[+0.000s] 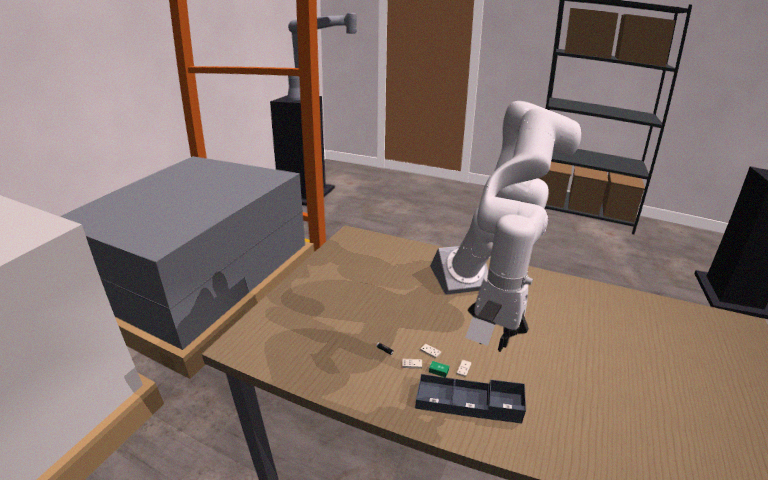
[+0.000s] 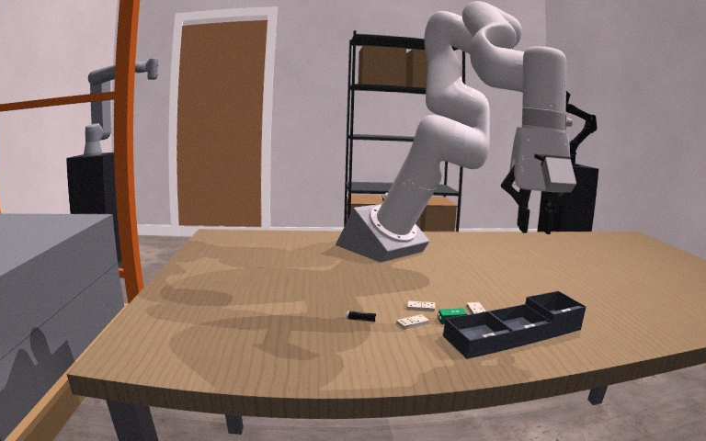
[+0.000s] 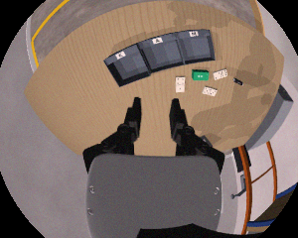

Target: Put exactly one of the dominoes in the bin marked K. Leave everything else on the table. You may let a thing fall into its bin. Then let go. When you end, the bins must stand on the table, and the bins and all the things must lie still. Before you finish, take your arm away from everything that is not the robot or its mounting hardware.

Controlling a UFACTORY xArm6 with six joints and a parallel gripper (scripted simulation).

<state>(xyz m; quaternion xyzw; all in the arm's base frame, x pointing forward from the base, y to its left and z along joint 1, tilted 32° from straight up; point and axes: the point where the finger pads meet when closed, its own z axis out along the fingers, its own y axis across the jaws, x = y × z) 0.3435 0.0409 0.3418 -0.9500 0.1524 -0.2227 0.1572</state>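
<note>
Now: the green block 5 cm behind my hand, 13 cm to the right of it and 18 cm below it. Also, from my hand: black cylinder 7 cm behind, 27 cm to the right, 18 cm below.
</note>
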